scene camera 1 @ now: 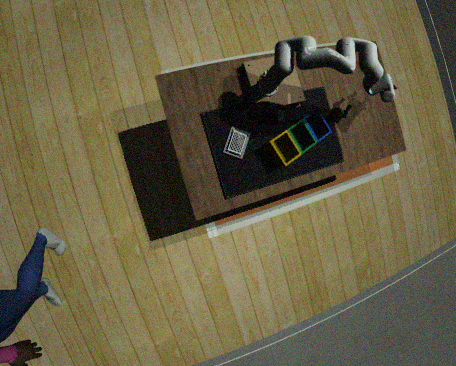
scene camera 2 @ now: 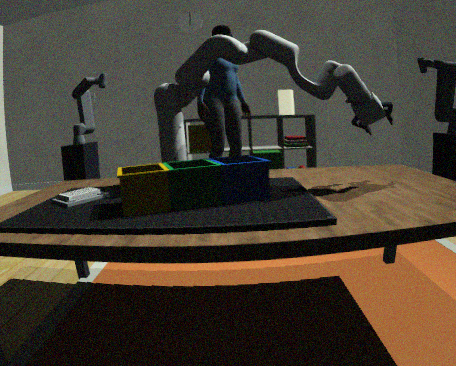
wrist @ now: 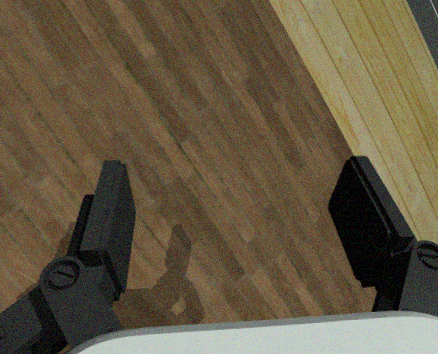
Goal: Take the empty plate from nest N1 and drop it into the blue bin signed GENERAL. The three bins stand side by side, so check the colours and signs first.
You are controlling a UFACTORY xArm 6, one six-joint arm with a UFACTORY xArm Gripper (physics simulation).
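Places are measured from the arm's base along level axes (x ahead, y left, z up), in centimetres.
Pixels of known places: gripper, fingertip midpoint: (scene camera 2: 380,127) (wrist: 236,183); arm's base at its link origin: (scene camera 1: 267,86).
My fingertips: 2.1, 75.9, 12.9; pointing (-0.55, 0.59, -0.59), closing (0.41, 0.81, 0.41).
Ahead of a thing's pixels: the offset from my fingertips to its top centre, as dx, dy, dz. Level surfaces: height alone.
A white plate with a gridded top @[+29.7, -98.9, -15.3] (scene camera 1: 236,142) (scene camera 2: 80,194) lies on a light, low nest on the black mat, left of the bins; wells and nest label are too small to read. The blue bin (scene camera 1: 326,122) (scene camera 2: 245,182) is the rightmost of three adjoining bins, with green @[+30.9, -60.8, -8.0] (scene camera 1: 309,148) (scene camera 2: 195,186) in the middle and yellow (scene camera 1: 278,154) (scene camera 2: 145,192) at the left. No sign is legible. My gripper (scene camera 2: 381,128) (wrist: 236,183) is open and empty, high above the table's right part, well away from plate and bins.
The black mat @[dz -17.9] (scene camera 1: 225,182) (scene camera 2: 300,220) lies on the wooden table @[dz -19.2] (scene camera 1: 180,125) (scene camera 2: 410,200). My arm (scene camera 1: 325,56) (scene camera 2: 215,50) arches above the table's back side. A person (scene camera 2: 225,100), a shelf unit and two other arms stand behind. The table's edge shows in the wrist view.
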